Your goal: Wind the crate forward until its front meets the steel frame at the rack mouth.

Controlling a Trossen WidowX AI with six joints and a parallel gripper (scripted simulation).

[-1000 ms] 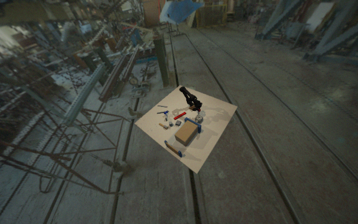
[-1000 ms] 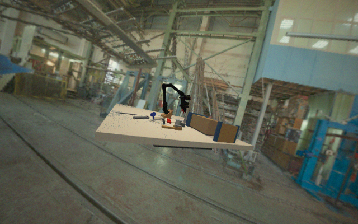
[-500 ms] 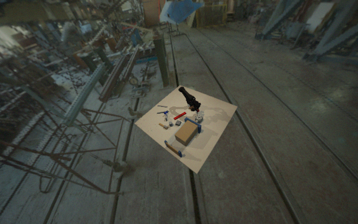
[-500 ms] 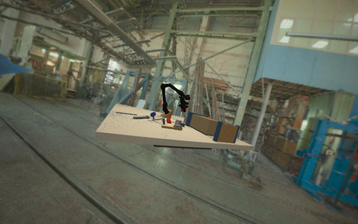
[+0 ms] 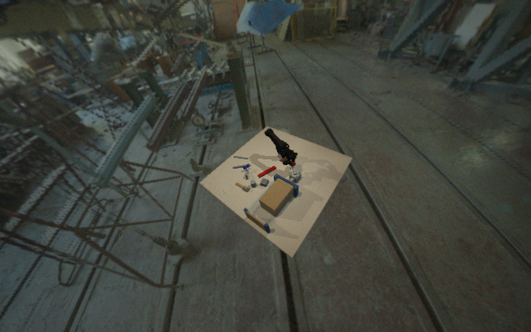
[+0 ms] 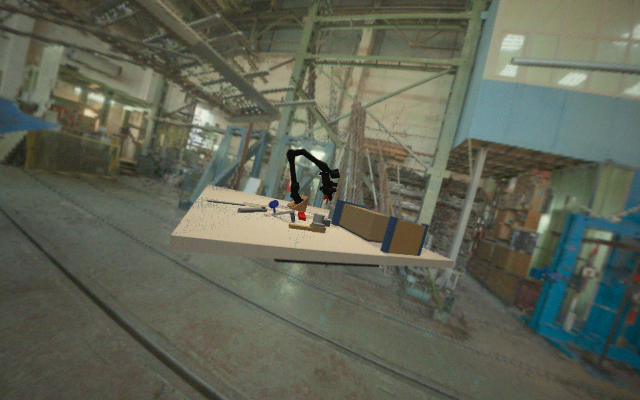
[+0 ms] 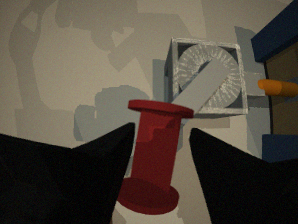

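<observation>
Now: gripper tip 1 cm to the left of the red knob and 1 cm past it. From my gripper tip the other things lie so: winch handle (3 cm below, 2 cm to the left, 2 cm ahead); blue steel frame (22 cm ahead, 5 cm to the left, 3 cm below); grey winch (10 cm below, 5 cm to the left, 5 cm ahead).
</observation>
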